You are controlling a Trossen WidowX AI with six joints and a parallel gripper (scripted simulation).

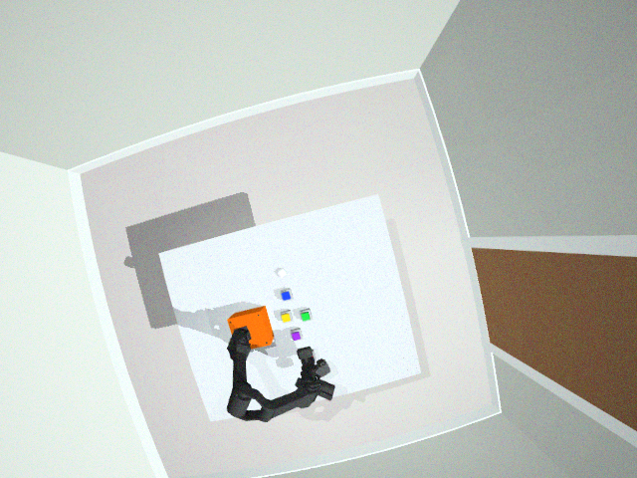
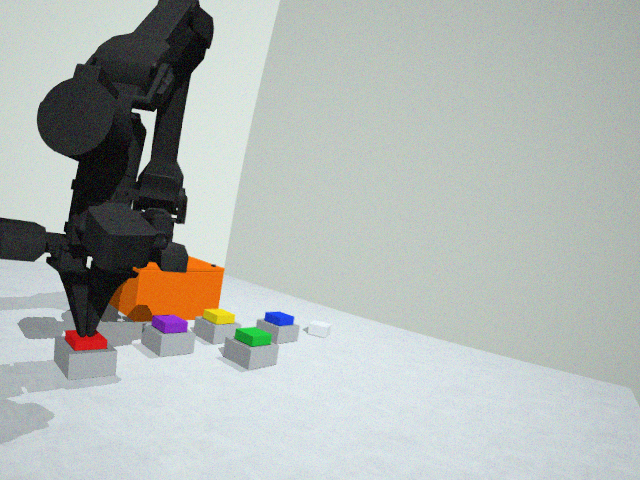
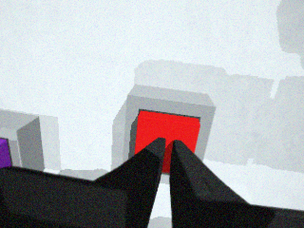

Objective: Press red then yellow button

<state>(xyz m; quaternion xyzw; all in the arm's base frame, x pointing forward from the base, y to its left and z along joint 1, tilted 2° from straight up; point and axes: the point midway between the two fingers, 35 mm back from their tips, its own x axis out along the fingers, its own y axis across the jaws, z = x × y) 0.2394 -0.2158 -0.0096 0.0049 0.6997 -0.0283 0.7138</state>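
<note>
My gripper tip is 10 mm above the red button. Round my gripper tip: green button 40 mm ahead, 200 mm to the left; purple button 30 mm behind, 120 mm to the left; yellow button 50 mm behind, 220 mm to the left.
</note>
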